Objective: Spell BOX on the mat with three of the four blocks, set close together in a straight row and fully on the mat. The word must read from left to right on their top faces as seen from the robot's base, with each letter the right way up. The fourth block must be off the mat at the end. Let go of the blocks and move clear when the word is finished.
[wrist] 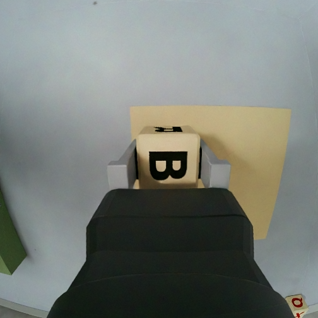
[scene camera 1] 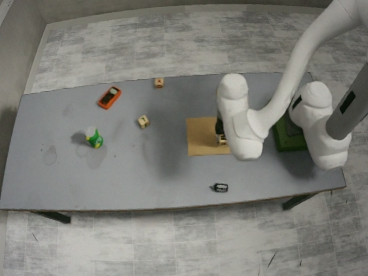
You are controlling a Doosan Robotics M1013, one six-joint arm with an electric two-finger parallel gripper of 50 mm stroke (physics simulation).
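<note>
My gripper is shut on the B block. The block is held above the mat, near the mat's left edge in the wrist view. Its B faces the wrist camera, with the letter's spine toward the top of that view; another dark mark shows on its far side. A block with a red X stands near the table's far edge in the scene view; a block with red letters shows at the bottom right in the wrist view. Another block with a dark mark sits turned, left of the mat. A fourth block does not show.
An orange multimeter lies at the back left in the scene view. A green bottle-like item is at the left. A small black object lies in front of the mat. A green base is beside the arm.
</note>
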